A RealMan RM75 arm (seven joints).
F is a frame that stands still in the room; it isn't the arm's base.
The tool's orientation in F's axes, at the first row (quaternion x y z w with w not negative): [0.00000, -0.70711, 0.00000, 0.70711]
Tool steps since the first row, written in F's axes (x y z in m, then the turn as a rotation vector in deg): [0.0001, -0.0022, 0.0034, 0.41, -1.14, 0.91]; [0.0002, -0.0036, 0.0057, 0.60, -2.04, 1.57]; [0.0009, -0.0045, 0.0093, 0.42, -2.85, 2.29]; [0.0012, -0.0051, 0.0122, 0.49, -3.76, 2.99]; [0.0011, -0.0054, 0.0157, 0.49, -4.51, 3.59]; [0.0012, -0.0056, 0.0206, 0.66, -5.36, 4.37]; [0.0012, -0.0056, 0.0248, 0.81, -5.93, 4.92]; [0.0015, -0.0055, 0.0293, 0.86, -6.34, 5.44]
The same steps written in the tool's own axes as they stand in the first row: [0.0034, -0.0022, -0.0001, 0.91, -1.14, -0.41]; [0.0057, -0.0036, -0.0002, 1.57, -2.04, -0.60]; [0.0093, -0.0045, -0.0009, 2.29, -2.85, -0.42]; [0.0122, -0.0051, -0.0012, 2.99, -3.76, -0.49]; [0.0157, -0.0054, -0.0011, 3.59, -4.51, -0.49]; [0.0206, -0.0056, -0.0012, 4.37, -5.36, -0.66]; [0.0248, -0.0056, -0.0012, 4.92, -5.93, -0.81]; [0.0293, -0.0055, -0.0015, 5.44, -6.34, -0.86]
